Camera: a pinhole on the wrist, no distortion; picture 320 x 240 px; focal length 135.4 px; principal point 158.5 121.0 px. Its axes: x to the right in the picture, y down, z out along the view. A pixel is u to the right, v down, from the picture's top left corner.
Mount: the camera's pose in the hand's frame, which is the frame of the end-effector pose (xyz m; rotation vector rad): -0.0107 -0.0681 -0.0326 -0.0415 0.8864 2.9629
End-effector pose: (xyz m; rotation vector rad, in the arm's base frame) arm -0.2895 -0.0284 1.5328 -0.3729 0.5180 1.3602
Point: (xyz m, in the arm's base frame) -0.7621 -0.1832 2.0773
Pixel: 271.7 67.3
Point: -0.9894 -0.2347 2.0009
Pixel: 278.4 13.5
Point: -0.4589 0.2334 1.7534
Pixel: 132.3 101.2
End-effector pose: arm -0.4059 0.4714 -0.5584 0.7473 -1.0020 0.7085
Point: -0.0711 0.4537 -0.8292
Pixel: behind the camera
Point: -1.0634 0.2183 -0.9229
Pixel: 303.3 109.0
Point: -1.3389 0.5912 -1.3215
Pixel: outside the picture
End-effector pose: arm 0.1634 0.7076 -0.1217 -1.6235 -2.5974 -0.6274
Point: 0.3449 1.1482 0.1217
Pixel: outside the picture
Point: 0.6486 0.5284 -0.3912
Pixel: 286.7 96.4
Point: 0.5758 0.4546 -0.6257
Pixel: 290.7 163.5
